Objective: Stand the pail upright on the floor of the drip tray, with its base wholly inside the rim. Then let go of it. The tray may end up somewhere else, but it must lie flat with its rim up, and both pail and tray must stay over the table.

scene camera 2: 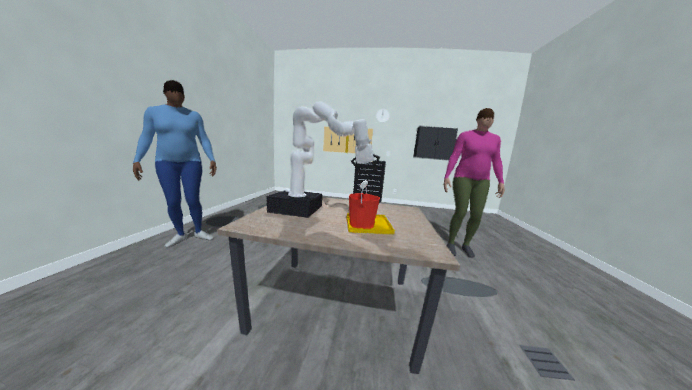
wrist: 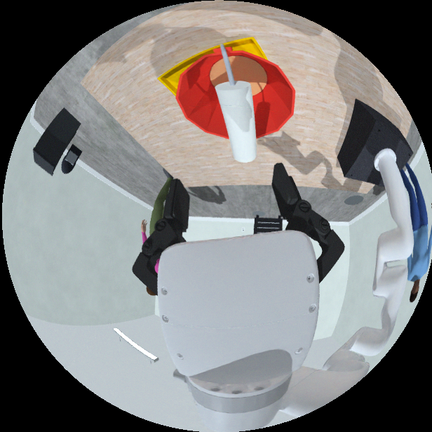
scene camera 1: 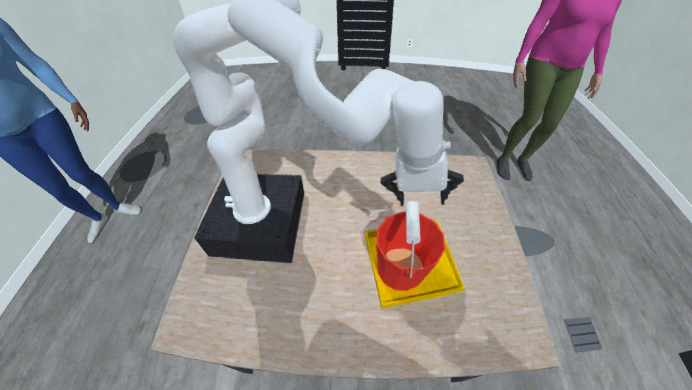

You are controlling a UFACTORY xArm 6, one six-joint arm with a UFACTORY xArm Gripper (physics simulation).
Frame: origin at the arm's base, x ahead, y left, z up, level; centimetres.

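Seen in the pictures: gripper, fingertip midpoint: (scene camera 2: 367, 172) (scene camera 1: 422, 199); arm's base at its link origin: (scene camera 2: 297, 195) (scene camera 1: 252, 209).
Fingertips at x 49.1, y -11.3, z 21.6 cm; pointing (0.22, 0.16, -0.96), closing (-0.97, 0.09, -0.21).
Note:
Pixels of each thing's top centre, then the offset from my fingertips to it. "pt": a spot on its surface instead. Level surfaces: height alone.
- red pail at a spot on its surface: (scene camera 1: 390, 267) pt dx -5.4, dy -8.4, dz -17.3 cm
- yellow drip tray at its top centre: (scene camera 1: 413, 258) (scene camera 2: 368, 220) dx +3.6, dy +1.3, dz -30.0 cm
- pail's white grip at its top centre: (scene camera 1: 414, 218) (scene camera 2: 364, 181) dx -1.1, dy -1.3, dz -5.2 cm
- wooden table at its surface level: dz -32.4 cm
The red pail (scene camera 1: 390, 267) (scene camera 2: 363, 212) (wrist: 197, 102) stands upright on the yellow drip tray (scene camera 1: 442, 280) (scene camera 2: 382, 228) (wrist: 170, 79), toward the tray's left side in the scene camera 1 view. The pail hides part of the tray and its left rim, so I cannot tell exactly how its base sits against that rim. The tray lies flat on the table, rim up. The pail's white grip (scene camera 1: 413, 222) (scene camera 2: 364, 184) (wrist: 239, 122) stands up on its wire handle. My gripper (scene camera 1: 422, 202) (wrist: 227, 179) is open and empty, behind and above the grip, apart from it.
The wooden table (scene camera 1: 340, 300) (scene camera 2: 300, 235) carries the black base block (scene camera 1: 255, 245) (scene camera 2: 294, 205) of my arm at its left. A person in blue (scene camera 1: 30, 120) (scene camera 2: 177, 135) stands left of the table, and a person in pink (scene camera 1: 570, 40) (scene camera 2: 482, 155) stands behind it at the right.

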